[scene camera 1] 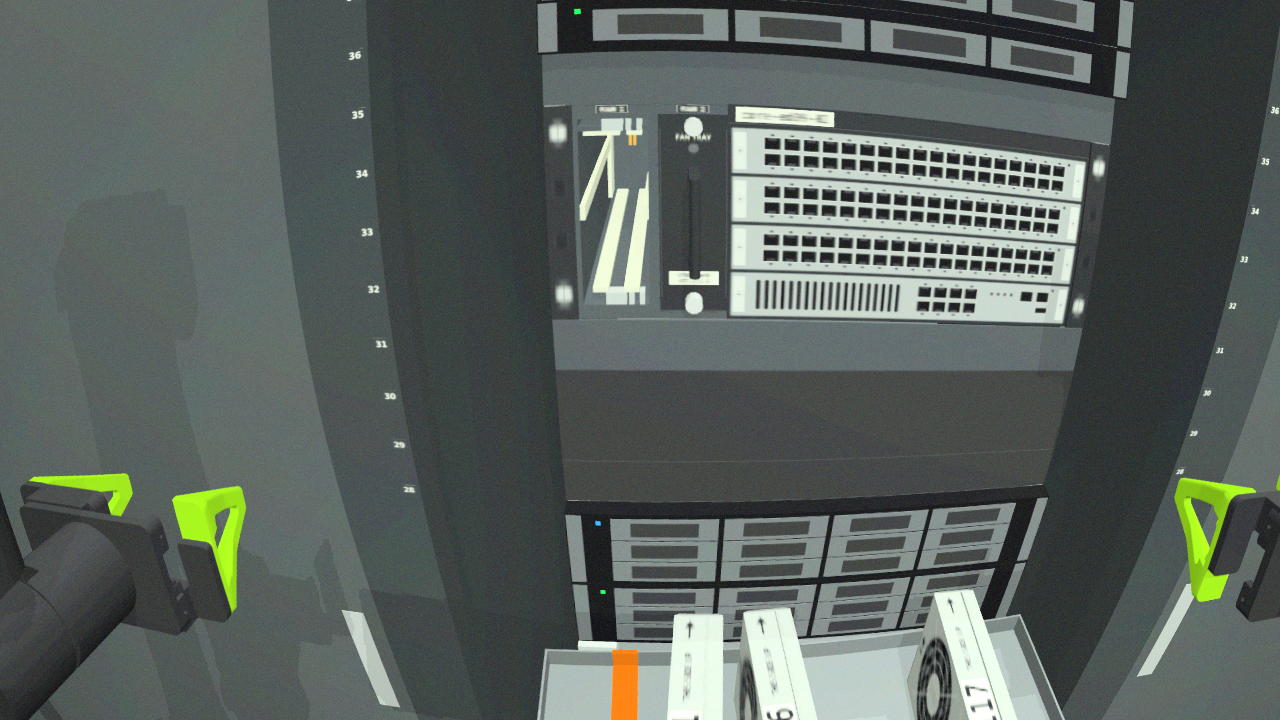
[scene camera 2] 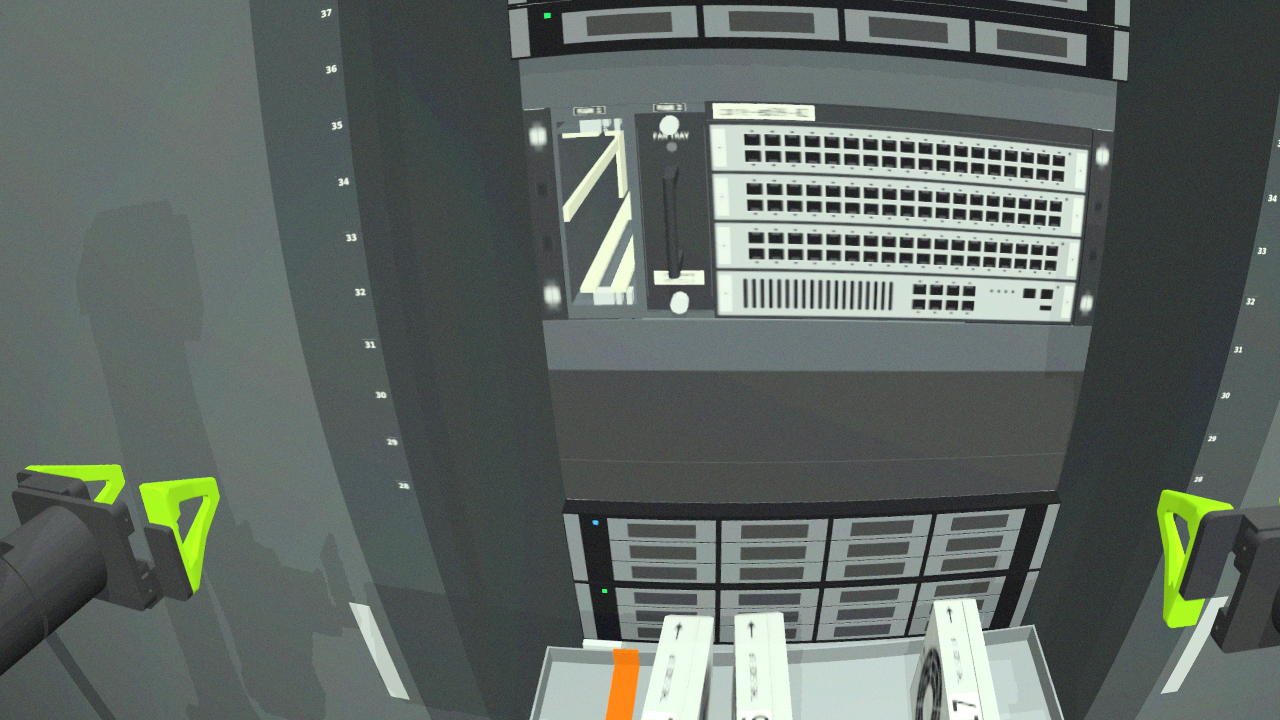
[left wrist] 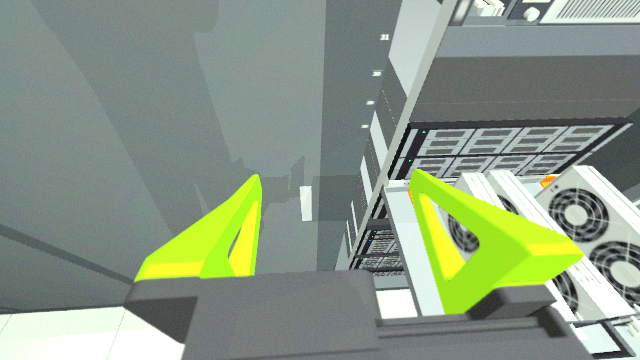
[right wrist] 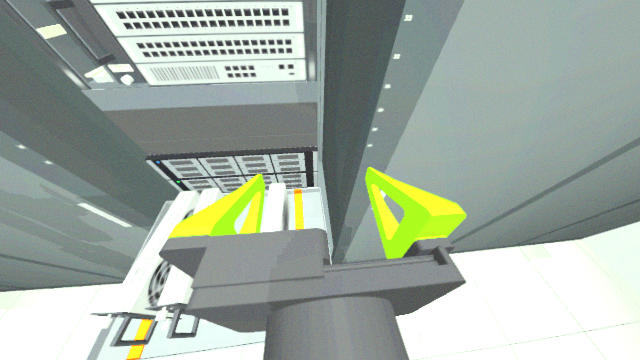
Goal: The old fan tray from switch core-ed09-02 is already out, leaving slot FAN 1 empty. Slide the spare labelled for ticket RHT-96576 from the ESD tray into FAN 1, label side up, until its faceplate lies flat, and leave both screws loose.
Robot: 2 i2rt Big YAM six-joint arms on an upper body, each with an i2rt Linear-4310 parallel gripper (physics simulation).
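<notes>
Slot FAN 1 [scene camera 1: 617, 241] [scene camera 2: 595, 210] is empty, with pale rails showing inside. Three white spares stand on edge in the ESD tray [scene camera 1: 581, 689] [scene camera 2: 577, 689]: a left one [scene camera 1: 696, 667] [scene camera 2: 680, 667], a middle one [scene camera 1: 776, 662] [scene camera 2: 760, 662] and a right one [scene camera 1: 966, 653] [scene camera 2: 959, 653]. Their labels are cut off or too small to read fully. My left gripper [scene camera 1: 156, 501] [scene camera 2: 134, 492] [left wrist: 337, 179] is open and empty, left of the tray. My right gripper [scene camera 1: 1235, 488] [right wrist: 315, 176] is open and empty, right of the tray, partly cut off in the scene views.
The FAN 2 tray [scene camera 1: 708, 214] [scene camera 2: 655, 223] with its dark handle fills the slot right of FAN 1. Switch line cards [scene camera 1: 904, 186] [scene camera 2: 904, 183] lie farther right. Drive servers [scene camera 1: 665, 550] [scene camera 2: 662, 550] sit behind the ESD tray. Dark cabinet sides flank the rack.
</notes>
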